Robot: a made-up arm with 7 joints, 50 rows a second.
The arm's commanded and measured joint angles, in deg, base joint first. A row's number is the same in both.
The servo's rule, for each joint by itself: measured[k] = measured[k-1] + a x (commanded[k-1-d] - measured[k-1]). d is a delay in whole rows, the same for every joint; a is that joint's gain. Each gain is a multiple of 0.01, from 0.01 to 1. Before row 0 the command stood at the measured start. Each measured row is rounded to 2 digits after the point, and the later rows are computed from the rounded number. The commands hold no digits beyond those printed.
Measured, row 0: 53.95, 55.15, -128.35, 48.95, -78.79, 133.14, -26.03
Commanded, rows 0 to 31: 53.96, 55.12, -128.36, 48.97, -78.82, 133.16, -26.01; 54.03, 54.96, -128.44, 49.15, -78.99, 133.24, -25.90; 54.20, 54.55, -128.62, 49.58, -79.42, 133.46, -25.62; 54.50, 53.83, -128.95, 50.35, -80.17, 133.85, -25.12; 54.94, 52.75, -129.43, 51.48, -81.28, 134.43, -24.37; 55.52, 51.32, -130.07, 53.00, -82.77, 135.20, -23.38; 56.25, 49.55, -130.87, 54.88, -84.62, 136.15, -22.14; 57.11, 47.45, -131.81, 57.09, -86.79, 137.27, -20.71; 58.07, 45.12, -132.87, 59.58, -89.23, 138.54, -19.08; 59.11, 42.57, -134.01, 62.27, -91.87, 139.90, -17.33; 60.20, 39.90, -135.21, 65.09, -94.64, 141.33, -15.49; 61.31, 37.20, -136.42, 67.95, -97.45, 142.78, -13.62; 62.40, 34.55, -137.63, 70.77, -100.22, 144.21, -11.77; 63.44, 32.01, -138.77, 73.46, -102.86, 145.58, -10.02; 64.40, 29.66, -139.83, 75.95, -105.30, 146.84, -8.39; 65.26, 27.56, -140.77, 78.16, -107.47, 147.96, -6.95; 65.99, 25.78, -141.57, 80.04, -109.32, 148.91, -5.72; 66.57, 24.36, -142.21, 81.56, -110.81, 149.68, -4.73; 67.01, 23.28, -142.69, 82.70, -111.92, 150.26, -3.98; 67.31, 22.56, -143.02, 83.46, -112.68, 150.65, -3.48; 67.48, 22.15, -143.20, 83.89, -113.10, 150.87, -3.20; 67.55, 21.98, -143.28, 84.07, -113.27, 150.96, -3.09; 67.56, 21.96, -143.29, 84.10, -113.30, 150.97, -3.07; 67.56, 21.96, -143.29, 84.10, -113.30, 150.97, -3.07; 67.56, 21.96, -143.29, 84.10, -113.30, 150.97, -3.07; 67.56, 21.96, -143.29, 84.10, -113.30, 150.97, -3.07; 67.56, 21.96, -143.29, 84.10, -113.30, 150.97, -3.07; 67.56, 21.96, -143.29, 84.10, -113.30, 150.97, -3.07; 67.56, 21.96, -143.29, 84.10, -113.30, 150.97, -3.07; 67.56, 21.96, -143.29, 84.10, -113.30, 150.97, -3.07; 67.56, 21.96, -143.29, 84.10, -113.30, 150.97, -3.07; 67.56, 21.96, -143.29, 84.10, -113.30, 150.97, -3.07
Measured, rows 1 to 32: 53.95, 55.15, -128.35, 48.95, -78.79, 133.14, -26.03; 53.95, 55.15, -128.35, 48.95, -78.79, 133.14, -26.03; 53.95, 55.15, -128.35, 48.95, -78.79, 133.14, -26.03; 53.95, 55.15, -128.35, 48.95, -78.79, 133.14, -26.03; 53.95, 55.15, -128.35, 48.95, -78.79, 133.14, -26.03; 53.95, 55.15, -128.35, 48.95, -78.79, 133.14, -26.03; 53.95, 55.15, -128.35, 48.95, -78.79, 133.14, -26.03; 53.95, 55.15, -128.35, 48.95, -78.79, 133.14, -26.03; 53.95, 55.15, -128.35, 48.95, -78.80, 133.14, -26.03; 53.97, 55.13, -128.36, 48.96, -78.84, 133.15, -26.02; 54.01, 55.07, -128.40, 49.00, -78.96, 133.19, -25.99; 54.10, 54.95, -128.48, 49.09, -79.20, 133.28, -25.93; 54.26, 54.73, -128.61, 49.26, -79.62, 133.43, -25.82; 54.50, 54.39, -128.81, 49.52, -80.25, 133.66, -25.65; 54.83, 53.91, -129.10, 49.90, -81.12, 133.98, -25.40; 55.26, 53.26, -129.48, 50.40, -82.25, 134.41, -25.07; 55.79, 52.45, -129.95, 51.04, -83.65, 134.95, -24.65; 56.42, 51.46, -130.52, 51.83, -85.29, 135.59, -24.14; 57.14, 50.30, -131.18, 52.76, -87.16, 136.34, -23.53; 57.93, 48.99, -131.91, 53.82, -89.22, 137.18, -22.84; 58.78, 47.55, -132.71, 55.01, -91.42, 138.09, -22.07; 59.67, 46.00, -133.56, 56.30, -93.71, 139.06, -21.23; 60.57, 44.37, -134.44, 57.68, -96.03, 140.07, -20.33; 61.46, 42.69, -135.33, 59.11, -98.32, 141.10, -19.39; 62.32, 41.00, -136.20, 60.58, -100.52, 142.12, -18.43; 63.13, 39.34, -137.04, 62.05, -102.58, 143.10, -17.47; 63.87, 37.73, -137.83, 63.50, -104.45, 144.03, -16.53; 64.52, 36.21, -138.56, 64.90, -106.10, 144.89, -15.62; 65.08, 34.80, -139.21, 66.23, -107.50, 145.67, -14.75; 65.55, 33.52, -139.78, 67.48, -108.65, 146.36, -13.93; 65.93, 32.36, -140.27, 68.64, -109.58, 146.96, -13.17; 66.24, 31.32, -140.69, 69.72, -110.32, 147.48, -12.46
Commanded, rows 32 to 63: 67.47, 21.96, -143.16, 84.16, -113.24, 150.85, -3.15; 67.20, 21.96, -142.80, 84.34, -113.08, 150.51, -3.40; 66.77, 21.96, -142.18, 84.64, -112.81, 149.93, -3.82; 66.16, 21.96, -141.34, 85.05, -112.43, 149.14, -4.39; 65.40, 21.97, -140.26, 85.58, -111.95, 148.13, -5.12; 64.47, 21.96, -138.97, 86.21, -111.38, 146.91, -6.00; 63.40, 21.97, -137.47, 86.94, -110.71, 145.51, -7.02; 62.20, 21.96, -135.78, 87.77, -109.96, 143.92, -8.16; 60.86, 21.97, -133.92, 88.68, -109.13, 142.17, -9.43; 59.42, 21.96, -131.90, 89.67, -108.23, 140.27, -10.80; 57.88, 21.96, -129.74, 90.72, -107.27, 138.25, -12.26; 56.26, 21.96, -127.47, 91.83, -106.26, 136.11, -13.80; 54.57, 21.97, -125.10, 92.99, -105.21, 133.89, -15.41; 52.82, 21.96, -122.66, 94.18, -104.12, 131.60, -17.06; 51.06, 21.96, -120.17, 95.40, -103.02, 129.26, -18.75; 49.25, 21.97, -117.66, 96.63, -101.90, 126.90, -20.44; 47.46, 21.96, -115.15, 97.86, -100.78, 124.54, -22.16; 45.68, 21.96, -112.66, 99.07, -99.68, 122.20, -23.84; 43.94, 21.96, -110.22, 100.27, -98.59, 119.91, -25.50; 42.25, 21.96, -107.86, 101.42, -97.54, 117.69, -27.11; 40.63, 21.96, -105.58, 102.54, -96.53, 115.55, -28.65; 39.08, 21.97, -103.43, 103.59, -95.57, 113.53, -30.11; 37.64, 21.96, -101.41, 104.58, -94.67, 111.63, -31.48; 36.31, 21.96, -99.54, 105.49, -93.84, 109.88, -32.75; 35.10, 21.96, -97.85, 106.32, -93.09, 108.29, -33.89; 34.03, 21.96, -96.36, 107.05, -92.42, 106.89, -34.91; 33.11, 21.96, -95.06, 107.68, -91.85, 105.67, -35.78; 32.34, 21.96, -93.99, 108.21, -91.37, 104.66, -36.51; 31.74, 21.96, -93.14, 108.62, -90.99, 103.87, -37.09; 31.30, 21.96, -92.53, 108.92, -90.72, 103.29, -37.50; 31.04, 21.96, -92.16, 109.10, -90.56, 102.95, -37.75; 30.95, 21.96, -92.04, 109.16, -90.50, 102.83, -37.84
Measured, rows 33 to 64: 66.49, 30.38, -141.05, 70.73, -110.92, 147.93, -11.80; 66.69, 29.54, -141.36, 71.67, -111.40, 148.33, -11.19; 66.86, 28.78, -141.63, 72.54, -111.78, 148.67, -10.62; 66.99, 28.10, -141.86, 73.35, -112.08, 148.97, -10.09; 67.10, 27.49, -142.06, 74.10, -112.32, 149.23, -9.60; 67.19, 26.94, -142.23, 74.80, -112.52, 149.46, -9.14; 67.26, 26.44, -142.38, 75.45, -112.68, 149.66, -8.72; 67.32, 25.99, -142.51, 76.06, -112.80, 149.83, -8.32; 67.35, 25.59, -142.60, 76.63, -112.89, 149.96, -7.96; 67.32, 25.23, -142.63, 77.17, -112.93, 150.03, -7.64; 67.22, 24.90, -142.57, 77.69, -112.91, 150.02, -7.37; 67.02, 24.61, -142.40, 78.21, -112.81, 149.91, -7.16; 66.71, 24.35, -142.10, 78.73, -112.64, 149.68, -7.02; 66.28, 24.11, -141.66, 79.25, -112.39, 149.32, -6.95; 65.73, 23.90, -141.07, 79.79, -112.05, 148.82, -6.95; 65.06, 23.71, -140.33, 80.35, -111.63, 148.18, -7.03; 64.26, 23.54, -139.43, 80.93, -111.13, 147.40, -7.20; 63.34, 23.38, -138.38, 81.54, -110.55, 146.47, -7.45; 62.30, 23.24, -137.17, 82.18, -109.89, 145.40, -7.79; 61.15, 23.11, -135.81, 82.86, -109.16, 144.19, -8.21; 59.90, 23.00, -134.31, 83.57, -108.37, 142.85, -8.71; 58.55, 22.90, -132.68, 84.31, -107.52, 141.39, -9.29; 57.13, 22.81, -130.93, 85.09, -106.62, 139.81, -9.95; 55.63, 22.73, -129.07, 85.90, -105.68, 138.13, -10.68; 54.08, 22.65, -127.12, 86.74, -104.70, 136.36, -11.48; 52.48, 22.58, -125.10, 87.60, -103.70, 134.52, -12.35; 50.86, 22.52, -123.02, 88.49, -102.68, 132.62, -13.27; 49.22, 22.46, -120.90, 89.40, -101.65, 130.68, -14.24; 47.59, 22.41, -118.76, 90.32, -100.63, 128.71, -15.25; 45.97, 22.37, -116.61, 91.25, -99.62, 126.74, -16.29; 44.39, 22.33, -114.48, 92.18, -98.63, 124.78, -17.35; 42.85, 22.29, -112.39, 93.11, -97.67, 122.84, -18.43
